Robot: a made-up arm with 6 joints.
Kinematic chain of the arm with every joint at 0, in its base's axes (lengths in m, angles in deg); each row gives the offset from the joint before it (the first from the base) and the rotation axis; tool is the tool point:
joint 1: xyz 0 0 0.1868 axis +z
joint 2: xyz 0 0 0 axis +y
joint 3: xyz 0 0 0.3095 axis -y
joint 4: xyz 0 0 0 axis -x
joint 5: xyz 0.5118 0 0 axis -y
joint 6: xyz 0 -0.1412 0 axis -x
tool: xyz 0 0 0
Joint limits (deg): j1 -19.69..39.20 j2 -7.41..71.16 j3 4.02..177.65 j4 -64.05..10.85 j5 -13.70..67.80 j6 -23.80..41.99
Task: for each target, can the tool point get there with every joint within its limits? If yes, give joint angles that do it. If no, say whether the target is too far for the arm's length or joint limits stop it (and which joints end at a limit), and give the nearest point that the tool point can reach.
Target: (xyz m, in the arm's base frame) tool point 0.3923 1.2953 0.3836
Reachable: no: too far | nearest point 0.6719 0.4683 0.3479 | short by 0.874 m
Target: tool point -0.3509 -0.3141 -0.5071
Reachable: no: joint limits stop it (at a limit: joint 1, joint 2, joint 3) | nearest point 0.3324 -0.1889 -0.2334 | short by 0.747 m
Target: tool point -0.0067 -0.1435 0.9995
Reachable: yes | joints 10.85 8.18 109.20 -8.39 61.09 9.61
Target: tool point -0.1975 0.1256 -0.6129
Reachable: no: joint limits stop it (at a limit: joint 1, joint 2, joint 3, joint 4) | nearest point 0.3295 0.1890 -0.2342 | short by 0.652 m
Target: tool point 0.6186 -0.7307 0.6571
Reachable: no: too far | nearest point 0.6249 -0.3736 0.5922 | short by 0.363 m
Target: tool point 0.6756 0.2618 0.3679
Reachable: yes | joints 32.41 40.65 34.04 2.14 24.66 -0.48
